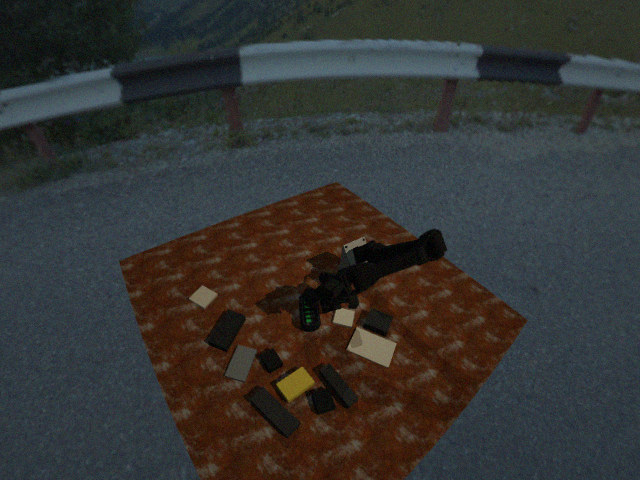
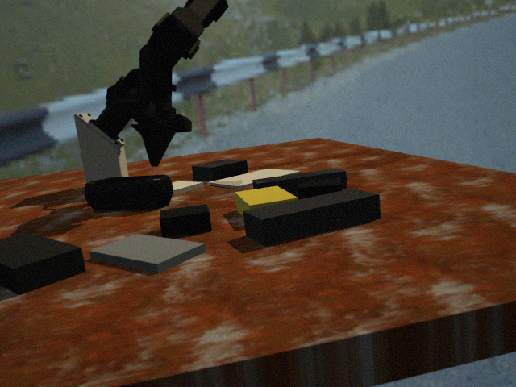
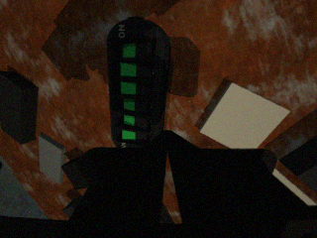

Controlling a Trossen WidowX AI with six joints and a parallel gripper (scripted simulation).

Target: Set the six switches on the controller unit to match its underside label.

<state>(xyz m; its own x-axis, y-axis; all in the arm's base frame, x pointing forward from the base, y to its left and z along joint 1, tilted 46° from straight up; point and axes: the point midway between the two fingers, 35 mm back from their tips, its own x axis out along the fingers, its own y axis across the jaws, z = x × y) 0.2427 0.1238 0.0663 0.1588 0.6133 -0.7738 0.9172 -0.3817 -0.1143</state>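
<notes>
Right now my gripper tip is 80 mm past the cream tile, 30 mm to the right of it and 60 mm above it. From my gripper tip the other things lie so: cream plate: 100 mm behind, 180 mm to the left, 60 mm below; then grey plate: 320 mm ahead, 20 mm to the left, 60 mm below; then yellow block: 200 mm ahead, 170 mm to the left, 50 mm below.
</notes>
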